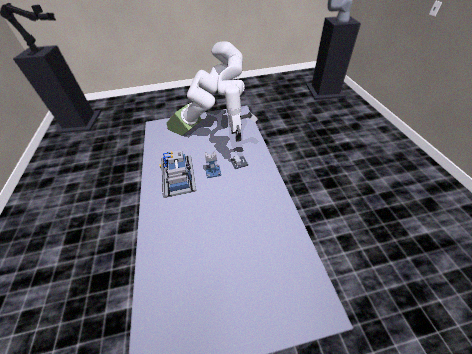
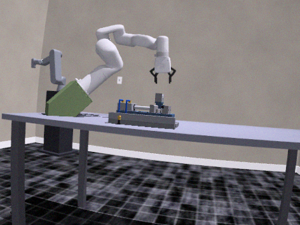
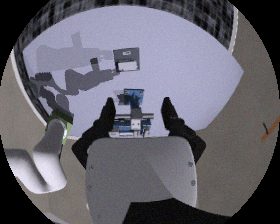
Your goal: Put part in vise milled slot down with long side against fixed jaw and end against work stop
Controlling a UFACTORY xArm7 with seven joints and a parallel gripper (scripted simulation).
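The part is 2 cm behind my hand and 22 cm below it. Round my hand: air cylinder 4 cm behind, 39 cm to the right, 17 cm below; then blue vise bed 5 cm ahead, 37 cm to the right, 21 cm below.
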